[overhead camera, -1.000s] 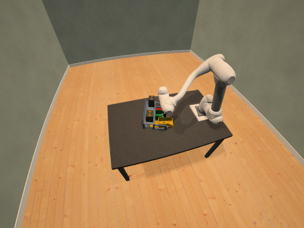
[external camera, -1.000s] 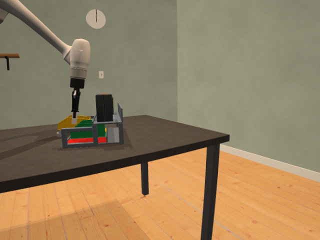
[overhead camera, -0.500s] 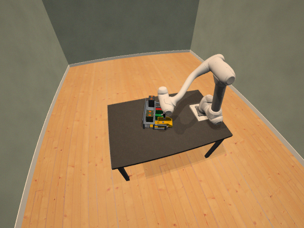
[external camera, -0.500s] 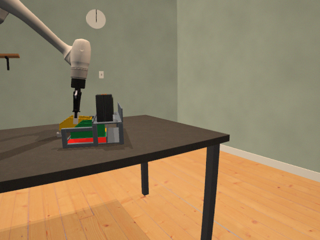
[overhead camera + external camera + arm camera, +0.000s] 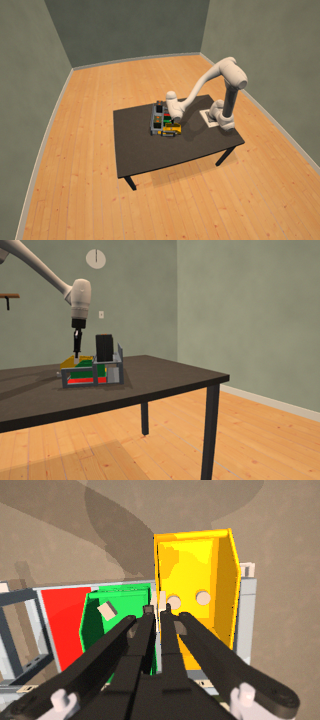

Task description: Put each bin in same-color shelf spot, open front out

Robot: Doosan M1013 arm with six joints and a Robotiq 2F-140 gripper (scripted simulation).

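Right now the yellow bin is 50 mm to the left of my hand and 40 mm below it. From my hand the other things lie so: green bin: 60 mm ahead, 80 mm to the right, 50 mm below.
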